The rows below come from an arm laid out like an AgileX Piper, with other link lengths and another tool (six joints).
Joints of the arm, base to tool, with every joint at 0 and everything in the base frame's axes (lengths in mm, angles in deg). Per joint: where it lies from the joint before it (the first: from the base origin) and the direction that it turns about. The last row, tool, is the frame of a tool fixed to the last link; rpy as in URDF.
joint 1: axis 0 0 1 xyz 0 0 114.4
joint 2: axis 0 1 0 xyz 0 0 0
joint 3: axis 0 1 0 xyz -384.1 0 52.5
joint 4: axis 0.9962 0 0.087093 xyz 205.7 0 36.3
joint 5: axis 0 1 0 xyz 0 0 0
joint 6: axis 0.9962 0 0.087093 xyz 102.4 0 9
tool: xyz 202.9 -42 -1.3 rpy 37.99 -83.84 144.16
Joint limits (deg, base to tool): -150..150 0..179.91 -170..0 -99.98..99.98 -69.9..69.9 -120..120
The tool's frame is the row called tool.
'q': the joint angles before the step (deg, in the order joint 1, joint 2, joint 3, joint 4, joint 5, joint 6). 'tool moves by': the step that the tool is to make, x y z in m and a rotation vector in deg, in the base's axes. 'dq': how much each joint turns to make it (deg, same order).
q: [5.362 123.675 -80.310 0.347 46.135 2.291]
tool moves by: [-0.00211 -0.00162 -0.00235 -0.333 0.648 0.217]
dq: [0.000 0.352 -0.064 -0.347 0.388 0.001]
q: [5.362 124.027 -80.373 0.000 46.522 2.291]
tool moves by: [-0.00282 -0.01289 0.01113 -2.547 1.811 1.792]
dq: [0.000 -0.054 -2.843 -2.867 4.936 -0.159]
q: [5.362 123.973 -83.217 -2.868 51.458 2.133]
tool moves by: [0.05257 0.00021 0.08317 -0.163 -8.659 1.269]
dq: [0.000 -3.677 -15.077 -0.599 10.093 -1.515]
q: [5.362 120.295 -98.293 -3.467 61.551 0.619]
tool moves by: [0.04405 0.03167 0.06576 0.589 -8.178 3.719]
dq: [3.103 -0.523 -14.389 -0.050 6.679 -1.054]
